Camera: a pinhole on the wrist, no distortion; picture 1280 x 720 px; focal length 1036.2 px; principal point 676.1 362.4 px. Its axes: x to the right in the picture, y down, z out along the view. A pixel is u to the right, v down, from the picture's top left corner.
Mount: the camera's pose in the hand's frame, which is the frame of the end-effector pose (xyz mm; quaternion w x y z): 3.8 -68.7 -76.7 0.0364 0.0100 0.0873 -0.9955
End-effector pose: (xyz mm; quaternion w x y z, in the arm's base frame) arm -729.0 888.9 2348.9 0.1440 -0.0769 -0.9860 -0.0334
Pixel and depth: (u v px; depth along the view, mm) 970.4 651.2 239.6
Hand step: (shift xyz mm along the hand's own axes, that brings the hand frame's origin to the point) -62.3 -180.9 145.9
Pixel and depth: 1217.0 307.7 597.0
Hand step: -317.4 -164.0 508.4
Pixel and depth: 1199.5 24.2 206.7
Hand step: -108.1 -45.9 135.7
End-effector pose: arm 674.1 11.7 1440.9 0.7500 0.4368 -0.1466 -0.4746
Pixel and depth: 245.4 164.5 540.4
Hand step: 212.8 -45.8 479.1
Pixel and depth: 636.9 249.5 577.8
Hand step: 13.1 -106.2 503.6
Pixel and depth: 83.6 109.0 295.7
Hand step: 163.0 -37.3 231.4
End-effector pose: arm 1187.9 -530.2 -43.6 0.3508 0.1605 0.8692 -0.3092
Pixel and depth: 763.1 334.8 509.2
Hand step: -46.7 -147.3 425.9
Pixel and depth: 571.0 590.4 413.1
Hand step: 46.7 -227.1 315.4
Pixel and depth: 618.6 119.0 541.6
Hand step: 17.0 -36.2 479.3
